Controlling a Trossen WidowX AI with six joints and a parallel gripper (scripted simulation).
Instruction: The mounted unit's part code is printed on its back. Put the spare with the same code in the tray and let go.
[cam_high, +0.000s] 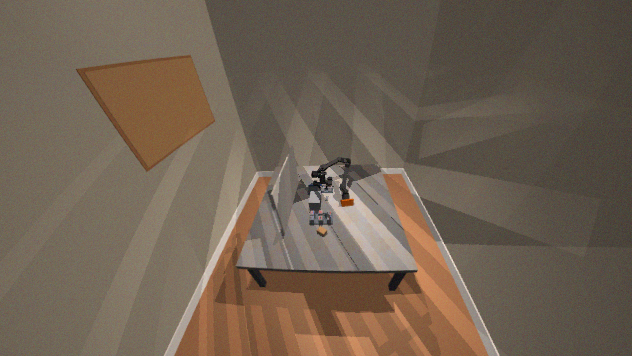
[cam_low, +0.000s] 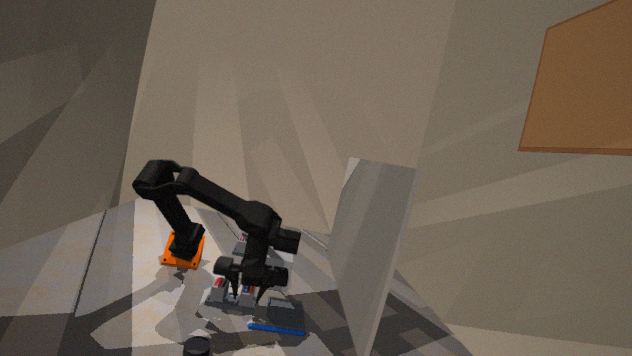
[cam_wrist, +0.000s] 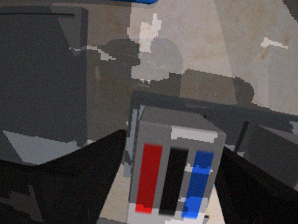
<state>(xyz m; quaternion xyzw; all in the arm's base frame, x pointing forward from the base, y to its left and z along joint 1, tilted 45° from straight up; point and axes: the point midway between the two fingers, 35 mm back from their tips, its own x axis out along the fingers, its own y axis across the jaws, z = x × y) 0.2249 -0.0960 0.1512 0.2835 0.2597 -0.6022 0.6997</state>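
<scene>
My gripper tip is now 11 cm short of the grey tray and 1 cm above it. The rest, counted from my gripper tip: tan block 51 cm to the left, 2 cm behind; then tall white panel 29 cm ahead, 21 cm above, 19 cm to the left; then mounted unit 20 cm to the left, 6 cm ahead, 3 cm above.
</scene>
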